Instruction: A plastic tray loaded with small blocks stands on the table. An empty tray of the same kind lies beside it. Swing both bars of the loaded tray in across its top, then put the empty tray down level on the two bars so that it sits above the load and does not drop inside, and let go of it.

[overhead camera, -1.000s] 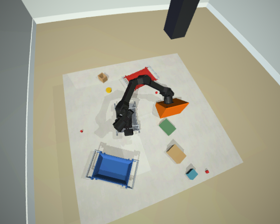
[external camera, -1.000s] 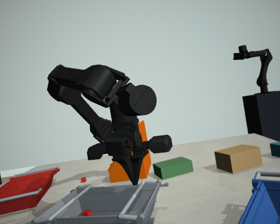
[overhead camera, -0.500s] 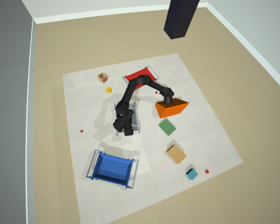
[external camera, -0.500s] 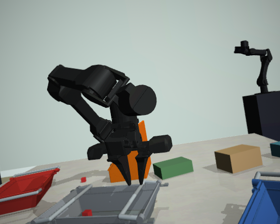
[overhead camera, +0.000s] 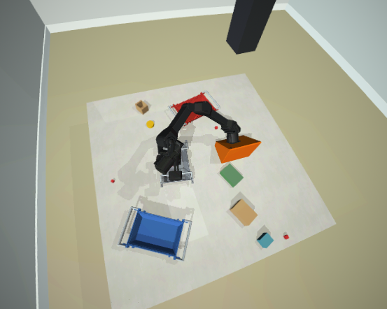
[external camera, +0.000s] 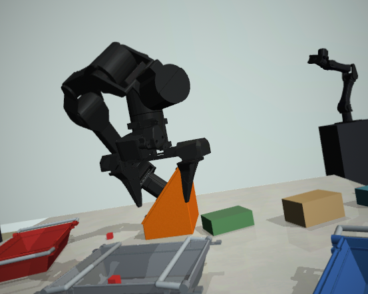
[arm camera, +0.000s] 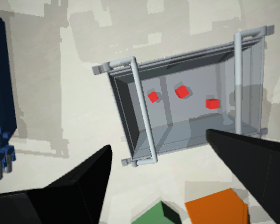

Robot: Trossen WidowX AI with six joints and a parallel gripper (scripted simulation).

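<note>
My gripper tip is 410 mm to the left of the red tray, 290 mm past it and 110 mm above it. From my gripper tip the other things lie so: tan block (350 mm to the left, 280 mm behind, 130 mm below); green block (320 mm behind, 140 mm below, 130 mm to the left); yellow disc (410 mm to the right, 150 mm below, 30 mm ahead).
</note>
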